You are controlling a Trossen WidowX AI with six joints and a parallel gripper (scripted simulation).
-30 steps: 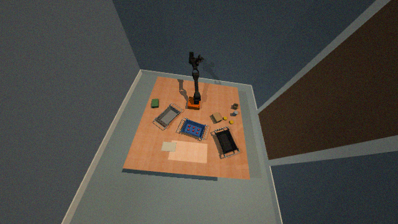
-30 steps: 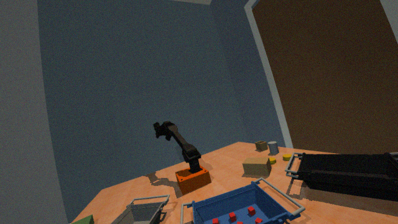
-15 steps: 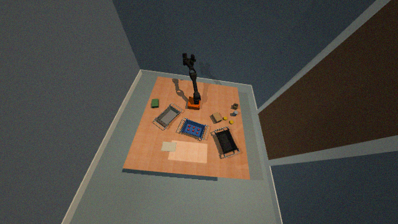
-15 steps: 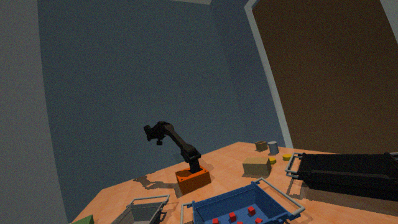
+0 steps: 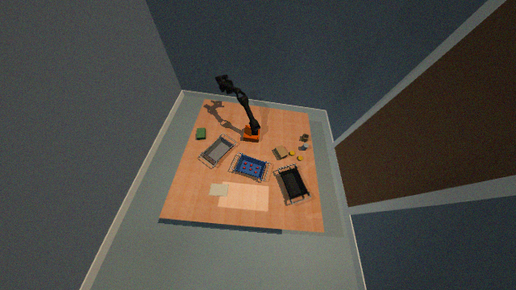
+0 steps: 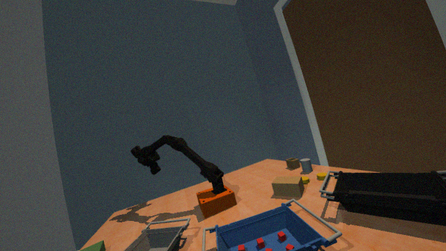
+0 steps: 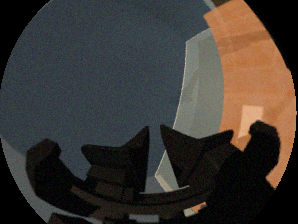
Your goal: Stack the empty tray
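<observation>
Now: gripper tip 73 cm short of the grey tray, 20 cm above it and 8 cm to the left of it. Also, from my gripper tip: green block: 54 cm ahead, 27 cm to the right, 22 cm below; then pale pad: 110 cm ahead, 24 cm below, 5 cm to the right; then grey cylinder: 80 cm to the left, 68 cm ahead, 21 cm below.
</observation>
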